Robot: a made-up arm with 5 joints.
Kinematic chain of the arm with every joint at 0, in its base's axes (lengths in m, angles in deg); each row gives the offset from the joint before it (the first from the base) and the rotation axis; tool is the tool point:
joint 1: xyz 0 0 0.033 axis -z
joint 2: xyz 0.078 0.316 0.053 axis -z
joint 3: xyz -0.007 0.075 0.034 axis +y
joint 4: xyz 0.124 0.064 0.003 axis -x
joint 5: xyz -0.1 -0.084 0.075 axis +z
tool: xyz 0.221 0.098 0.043
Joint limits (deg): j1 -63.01..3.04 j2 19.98..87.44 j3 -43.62..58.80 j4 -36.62..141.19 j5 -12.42..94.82
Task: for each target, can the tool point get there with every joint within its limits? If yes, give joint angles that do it. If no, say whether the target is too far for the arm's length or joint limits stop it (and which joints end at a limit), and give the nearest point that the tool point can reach.
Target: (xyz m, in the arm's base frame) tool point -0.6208 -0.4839 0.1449
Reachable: no: joint limits stop it (at a limit: joint 1, joint 2, joint 3, joint 4, joint 5) | nearest point -0.4693 0.1596 0.1113 | short by 0.662 m
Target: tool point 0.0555 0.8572 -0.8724
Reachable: no: too far | nearest point 0.0365 0.5645 -0.1376 | short by 0.791 m
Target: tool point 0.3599 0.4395 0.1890
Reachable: yes | joints -4.75 41.08 -35.12 73.50 22.29
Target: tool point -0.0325 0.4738 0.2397
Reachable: yes | joints -53.66 63.64 14.13 -13.26 45.77
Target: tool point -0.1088 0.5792 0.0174
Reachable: yes | joints -42.64 41.89 -29.15 75.15 71.48
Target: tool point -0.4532 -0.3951 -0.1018
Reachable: no: joint limits stop it (at a limit: joint 1, joint 2, joint 3, joint 4) | nearest point -0.4355 0.1624 0.0347 | short by 0.574 m
